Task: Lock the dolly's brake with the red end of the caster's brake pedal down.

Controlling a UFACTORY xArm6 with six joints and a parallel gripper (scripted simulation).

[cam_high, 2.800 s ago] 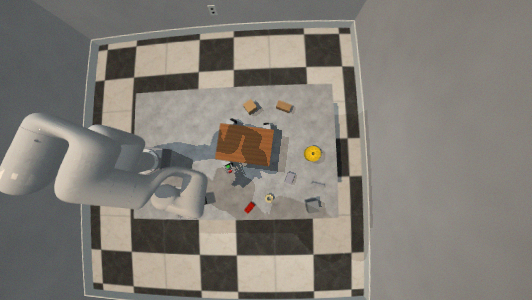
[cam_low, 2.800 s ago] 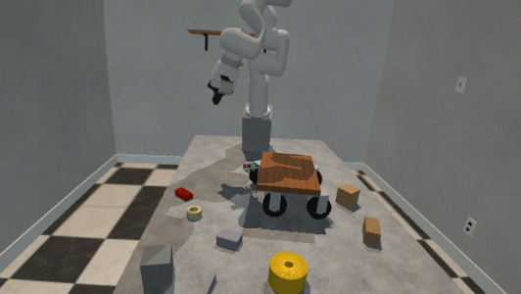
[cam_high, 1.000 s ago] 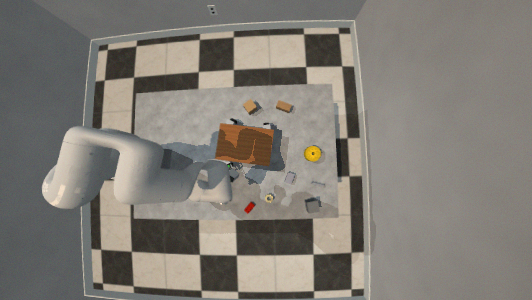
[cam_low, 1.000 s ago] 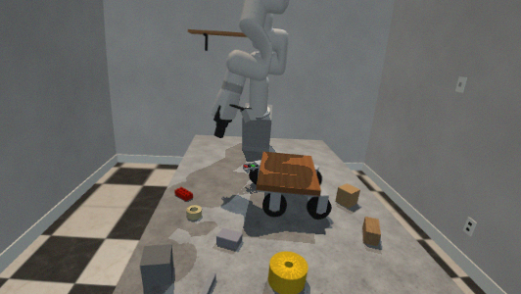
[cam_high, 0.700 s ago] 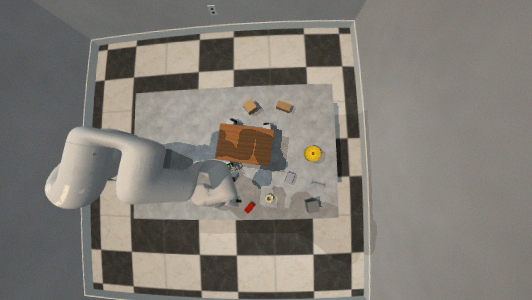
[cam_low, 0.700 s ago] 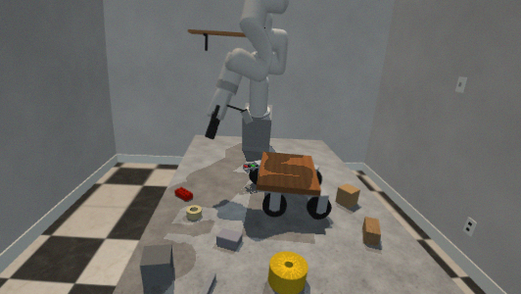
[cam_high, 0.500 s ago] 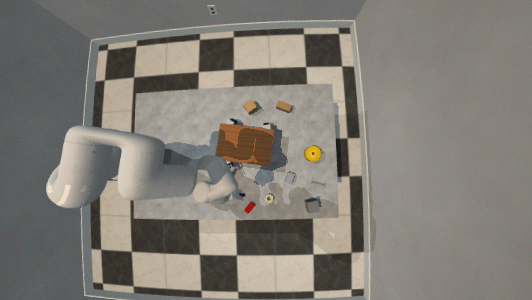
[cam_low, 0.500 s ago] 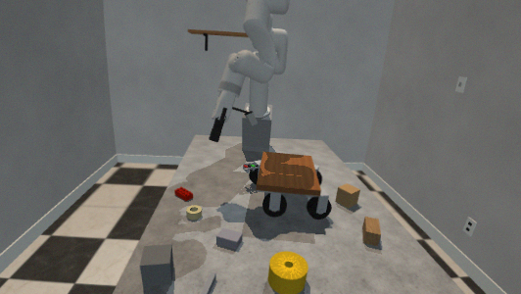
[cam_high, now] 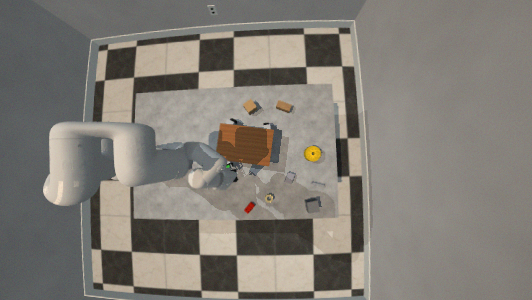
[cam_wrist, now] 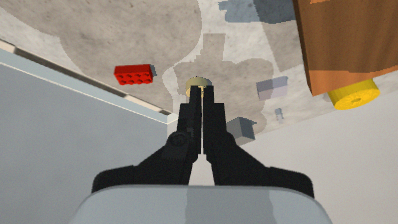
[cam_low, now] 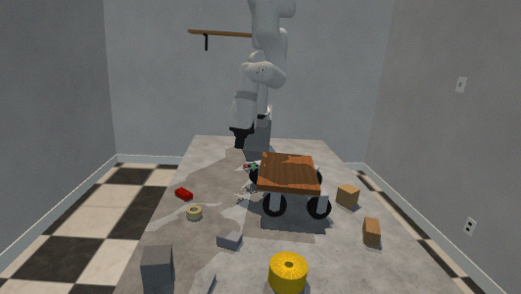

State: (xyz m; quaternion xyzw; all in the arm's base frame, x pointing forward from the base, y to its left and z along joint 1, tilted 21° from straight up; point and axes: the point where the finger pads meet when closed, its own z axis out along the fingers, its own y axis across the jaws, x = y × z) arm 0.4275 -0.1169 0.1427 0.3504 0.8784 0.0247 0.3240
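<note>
Right now my hand is 5 cm past the brake pedal, 5 cm to the right of it and 12 cm above it. Also, from my hand: yellow cylinder 44 cm ahead, 9 cm to the left, 17 cm below; then beige ring 16 cm ahead, 15 cm to the right, 19 cm below; then red brick 4 cm ahead, 20 cm to the right, 18 cm below.
</note>
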